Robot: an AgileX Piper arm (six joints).
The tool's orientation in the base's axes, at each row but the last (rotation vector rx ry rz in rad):
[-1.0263, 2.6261, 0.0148]
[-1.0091, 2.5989, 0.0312]
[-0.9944, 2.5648, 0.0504]
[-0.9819, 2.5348, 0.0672]
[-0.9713, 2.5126, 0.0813]
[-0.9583, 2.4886, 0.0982]
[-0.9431, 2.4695, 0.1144]
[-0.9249, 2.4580, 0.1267]
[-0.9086, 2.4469, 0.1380]
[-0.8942, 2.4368, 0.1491]
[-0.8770, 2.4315, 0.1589]
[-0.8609, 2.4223, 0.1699]
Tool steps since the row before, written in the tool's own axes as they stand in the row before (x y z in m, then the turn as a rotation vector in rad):
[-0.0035, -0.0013, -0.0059, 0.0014, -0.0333, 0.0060]
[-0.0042, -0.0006, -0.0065, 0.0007, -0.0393, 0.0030]
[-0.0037, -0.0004, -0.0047, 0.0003, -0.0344, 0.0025]
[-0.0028, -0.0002, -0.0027, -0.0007, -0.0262, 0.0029]
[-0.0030, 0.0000, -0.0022, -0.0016, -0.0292, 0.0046]
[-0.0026, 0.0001, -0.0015, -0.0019, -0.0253, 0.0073]
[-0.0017, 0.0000, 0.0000, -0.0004, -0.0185, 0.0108]
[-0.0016, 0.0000, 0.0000, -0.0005, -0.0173, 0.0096]
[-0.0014, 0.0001, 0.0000, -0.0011, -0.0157, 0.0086]
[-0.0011, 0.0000, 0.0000, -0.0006, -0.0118, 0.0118]
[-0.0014, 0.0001, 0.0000, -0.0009, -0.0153, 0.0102]
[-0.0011, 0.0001, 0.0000, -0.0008, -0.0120, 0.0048]
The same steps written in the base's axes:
[0.0016, 0.0006, 0.0068, 0.0228, -0.0249, -0.0026]
[0.0012, 0.0013, 0.0075, 0.0263, -0.0293, 0.0011]
[0.0011, 0.0013, 0.0057, 0.0232, -0.0255, 0.0012]
[0.0010, 0.0011, 0.0036, 0.0187, -0.0186, 0.0004]
[0.0011, 0.0014, 0.0033, 0.0218, -0.0200, -0.0005]
[0.0010, 0.0013, 0.0025, 0.0206, -0.0162, -0.0031]
[0.0011, 0.0010, 0.0008, 0.0167, -0.0111, -0.0075]
[0.0010, 0.0009, 0.0008, 0.0155, -0.0105, -0.0066]
[0.0008, 0.0009, 0.0007, 0.0144, -0.0091, -0.0055]
[0.0007, 0.0006, 0.0006, 0.0131, -0.0055, -0.0088]
[0.0008, 0.0009, 0.0007, 0.0147, -0.0085, -0.0071]
[0.0006, 0.0007, 0.0006, 0.0101, -0.0076, -0.0028]

